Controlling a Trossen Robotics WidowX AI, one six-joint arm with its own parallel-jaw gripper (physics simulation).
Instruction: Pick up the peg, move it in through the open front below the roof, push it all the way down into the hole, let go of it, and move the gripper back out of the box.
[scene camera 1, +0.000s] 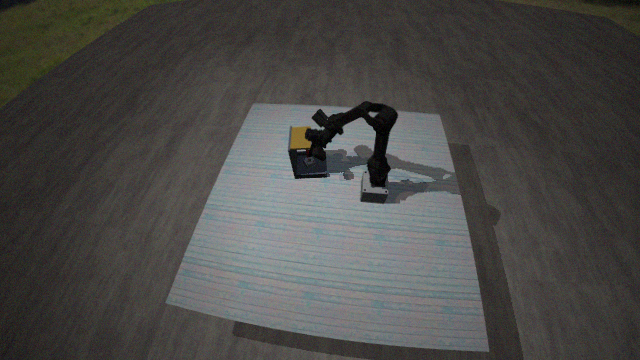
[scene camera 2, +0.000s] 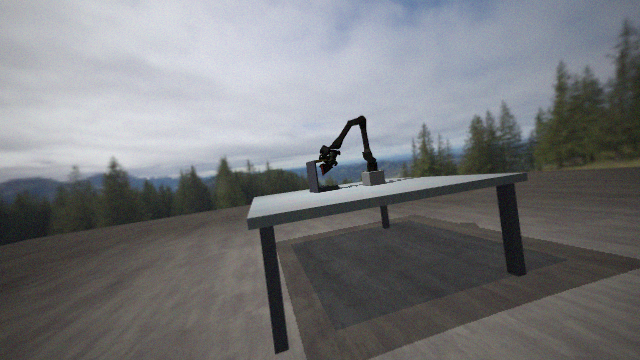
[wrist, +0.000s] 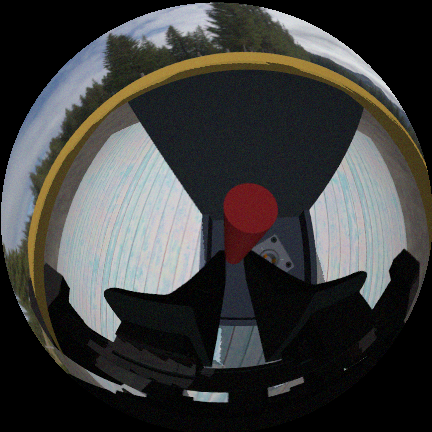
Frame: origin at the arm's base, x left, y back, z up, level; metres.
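Seen in the pictures: gripper, fingertip midpoint: (scene camera 1: 308, 155) (scene camera 2: 323, 174); arm's base, link origin: (scene camera 1: 377, 181) (scene camera 2: 373, 170).
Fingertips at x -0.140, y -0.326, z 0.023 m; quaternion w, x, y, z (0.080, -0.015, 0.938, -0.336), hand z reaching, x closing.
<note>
Offsets run from my fingertips to a thing's top centre. Level surfaces: height alone.
The red peg @[dx -0.004, dy -0.002, dz +0.071 m] (scene camera 1: 308, 153) (scene camera 2: 323, 170) (wrist: 250, 207) is held in my gripper (scene camera 1: 311, 154) (scene camera 2: 324, 168) (wrist: 235, 256), which is shut on it. The peg is tilted and hangs above the box floor @[dz -0.114 m] (scene camera 1: 310, 171) (wrist: 237, 302), below the level of the yellow roof (scene camera 1: 299, 139) (wrist: 240, 60). The light grey block with the hole @[dx -0.036, dy -0.006, dz -0.080 m] (scene camera 1: 309, 161) (wrist: 282, 249) sits on the box floor. In the wrist view it shows just right of the peg's lower part, turned at an angle, with its left side partly hidden. The peg is apart from it.
The box's dark back wall (scene camera 2: 313, 176) (wrist: 240, 125) stands beyond the peg. The roof's front edge arches over the wrist view, close to the gripper. The arm's grey base (scene camera 1: 374, 192) (scene camera 2: 373, 177) stands right of the box on the striped table top @[dz -0.121 m] (scene camera 1: 325, 260).
</note>
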